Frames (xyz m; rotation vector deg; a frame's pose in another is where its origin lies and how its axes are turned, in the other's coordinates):
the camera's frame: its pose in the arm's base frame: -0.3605 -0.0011 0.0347 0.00 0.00 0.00
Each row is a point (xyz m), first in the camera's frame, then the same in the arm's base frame.
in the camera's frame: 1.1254 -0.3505 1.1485
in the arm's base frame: 0.7649 -0.3516 1.1832
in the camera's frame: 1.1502 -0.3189 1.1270
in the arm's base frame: 0.7897 -0.3200 1.1617
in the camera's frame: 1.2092 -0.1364 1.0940
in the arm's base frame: 0.8487 -0.1375 1.1287
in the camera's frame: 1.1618 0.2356 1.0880
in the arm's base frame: 0.8013 0.2345 1.1227
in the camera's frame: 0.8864 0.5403 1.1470
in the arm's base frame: 0.5259 0.5392 1.1817
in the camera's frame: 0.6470 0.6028 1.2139
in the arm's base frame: 0.2865 0.6017 1.2486
